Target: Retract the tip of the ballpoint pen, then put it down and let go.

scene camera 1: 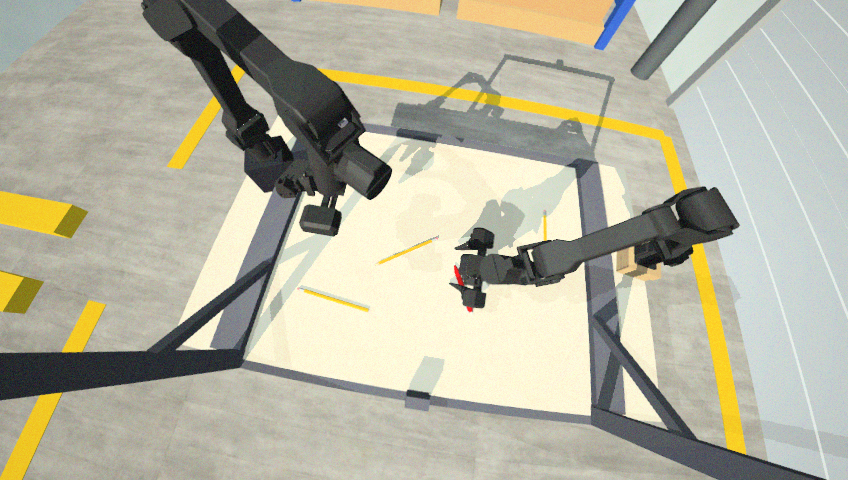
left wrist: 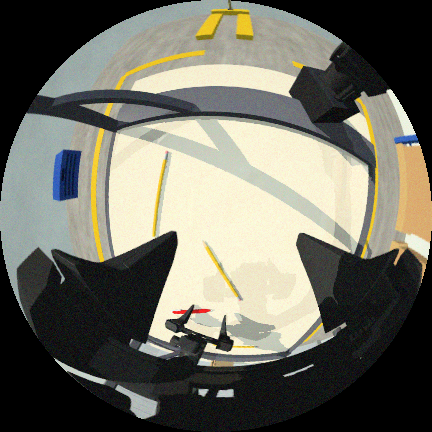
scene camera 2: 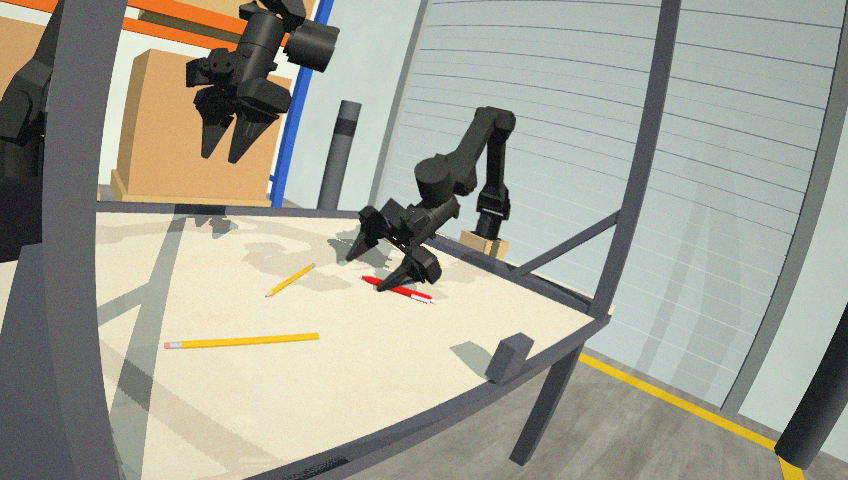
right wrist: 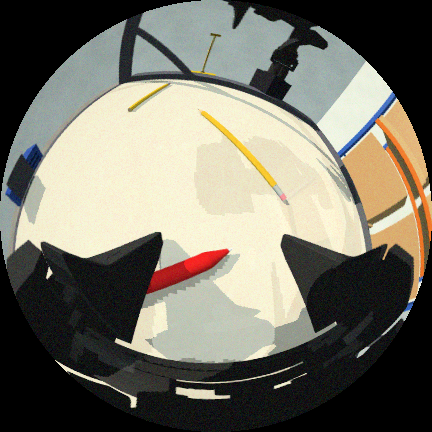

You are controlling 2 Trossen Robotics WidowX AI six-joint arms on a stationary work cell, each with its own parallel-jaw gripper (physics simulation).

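Pixels of known places: left gripper, fingertip midpoint: (scene camera 1: 333, 210) (left wrist: 240, 238) (scene camera 2: 217, 160) (right wrist: 257, 38); right gripper, fingertip midpoint: (scene camera 1: 452, 265) (left wrist: 208, 309) (scene camera 2: 361, 275) (right wrist: 224, 240); left arm's base at its link origin: (scene camera 1: 263, 152) (left wrist: 334, 87) (scene camera 2: 17, 176) (right wrist: 274, 75); right arm's base at its link origin: (scene camera 1: 644, 256) (scene camera 2: 486, 236).
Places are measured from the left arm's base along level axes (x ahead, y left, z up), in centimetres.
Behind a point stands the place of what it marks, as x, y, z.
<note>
The red ballpoint pen (scene camera 1: 457, 273) {42.5, -42.5, -9.5} (scene camera 2: 410, 292) {42.3, -49.1, -9.7} (left wrist: 203, 311) {42.5, -41.9, -9.4} (right wrist: 200, 264) {42.7, -42.4, -9.4} lies on the table. A small pale point shows at its tapered end in the right wrist view; its rear part is hidden there behind a finger. My right gripper (scene camera 1: 454, 265) {41.9, -40.2, -9.5} (scene camera 2: 363, 275) {41.9, -40.2, -9.5} (right wrist: 224, 240) {41.9, -40.2, -9.5} is open and empty, low over the table. One finger crosses above the pen in scene camera 2, and the tapered end shows between the spread fingers in the right wrist view. My left gripper (scene camera 2: 218, 159) {17.4, -26.2, 6.8} (left wrist: 240, 238) {17.4, -26.2, 6.8} is open and empty, high above the table, far from the pen.
A yellow pencil (scene camera 1: 407, 251) {31.5, -33.2, -10.0} (scene camera 2: 290, 280) {29.9, -33.6, -10.1} (left wrist: 222, 270) {30.1, -32.8, -10.1} (right wrist: 245, 155) {34.0, -33.0, -10.4} lies left of the pen. A second pencil (scene camera 1: 334, 299) {10.9, -41.0, -10.0} (scene camera 2: 249, 340) {10.5, -41.2, -10.1} (left wrist: 160, 195) {10.4, -40.3, -10.2} lies farther left. A third pencil (scene camera 1: 544, 226) {72.1, -35.7, -10.1} lies beyond the right gripper. A dark frame edge (scene camera 1: 499, 410) {42.3, -75.7, -10.6} borders the table (scene camera 1: 333, 350) {8.5, -52.7, -10.6}.
</note>
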